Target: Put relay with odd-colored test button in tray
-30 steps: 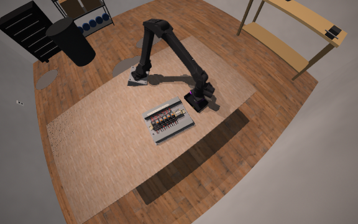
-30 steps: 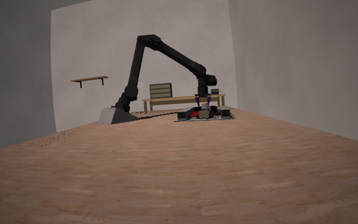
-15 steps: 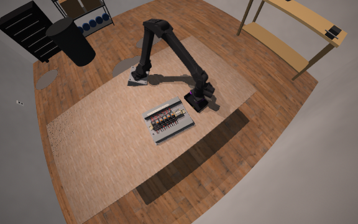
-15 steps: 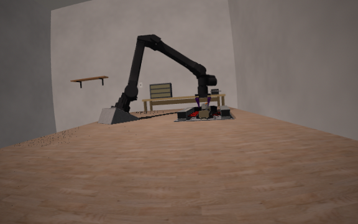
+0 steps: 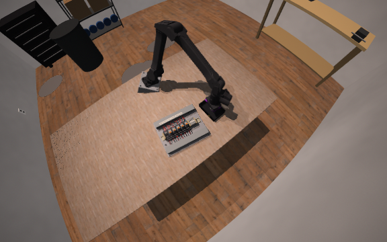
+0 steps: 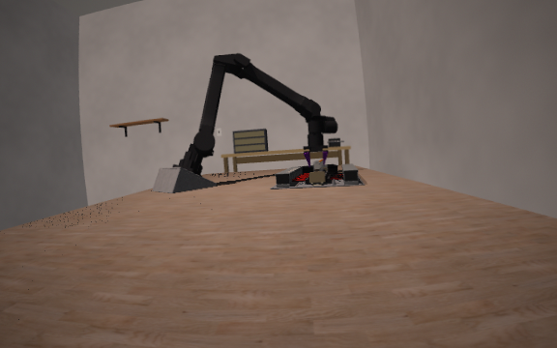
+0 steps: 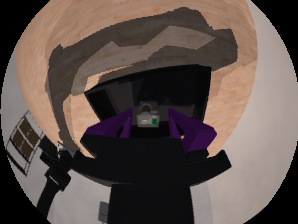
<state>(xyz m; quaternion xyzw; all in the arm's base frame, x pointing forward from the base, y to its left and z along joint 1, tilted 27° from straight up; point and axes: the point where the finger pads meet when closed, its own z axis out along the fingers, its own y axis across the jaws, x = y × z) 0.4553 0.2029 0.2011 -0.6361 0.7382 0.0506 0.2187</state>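
Now: the relay right at my hand. From my hand the other things lie so: grey panel: 26 cm to the right, 3 cm below; black tray: 1 cm below.
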